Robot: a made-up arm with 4 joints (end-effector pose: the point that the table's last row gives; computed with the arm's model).
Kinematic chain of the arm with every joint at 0, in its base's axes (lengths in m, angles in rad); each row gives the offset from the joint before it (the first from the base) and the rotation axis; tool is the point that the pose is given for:
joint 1: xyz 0 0 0.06 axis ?
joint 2: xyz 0.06 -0.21 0 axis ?
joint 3: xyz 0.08 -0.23 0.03 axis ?
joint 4: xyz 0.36 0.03 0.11 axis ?
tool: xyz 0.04 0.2 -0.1
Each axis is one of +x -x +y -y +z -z.
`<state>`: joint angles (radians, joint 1 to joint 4).
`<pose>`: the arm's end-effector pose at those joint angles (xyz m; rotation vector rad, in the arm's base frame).
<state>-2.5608 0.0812 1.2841 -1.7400</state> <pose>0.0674 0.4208 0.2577 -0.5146 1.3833 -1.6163</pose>
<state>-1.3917 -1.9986 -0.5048 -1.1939</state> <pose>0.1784 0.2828 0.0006 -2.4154 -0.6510 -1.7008</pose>
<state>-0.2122 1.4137 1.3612 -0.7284</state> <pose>0.1656 0.1031 0.1281 -1.5869 -0.8682 1.6440</pose>
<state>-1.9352 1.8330 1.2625 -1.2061</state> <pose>-0.0836 0.1686 0.0933 1.1537 1.3831 -1.2051</pose>
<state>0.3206 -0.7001 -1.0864 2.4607</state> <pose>0.2591 -0.3643 -0.4665 -0.7496 1.2905 -1.9974</pose>
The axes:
joint 1: -z
joint 2: -x
joint 3: -y
joint 4: -z

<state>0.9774 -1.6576 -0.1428 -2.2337</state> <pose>0.0123 -0.3745 -0.2317 0.0544 -1.7699 1.0542</pose>
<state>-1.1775 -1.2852 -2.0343 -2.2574</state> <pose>0.1772 0.0006 -0.2620 -1.4586 -0.9925 -0.8040</pose>
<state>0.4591 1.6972 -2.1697 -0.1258</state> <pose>-0.2750 -0.4142 0.0925 -0.4684 1.8525 -1.9781</pose>
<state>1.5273 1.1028 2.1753 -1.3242</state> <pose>-0.1084 -0.0366 0.2365 -1.9405 0.3272 1.0463</pose>
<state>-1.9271 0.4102 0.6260 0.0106</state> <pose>-0.0656 0.4664 0.3112 0.3379 -0.8046 1.9437</pose>
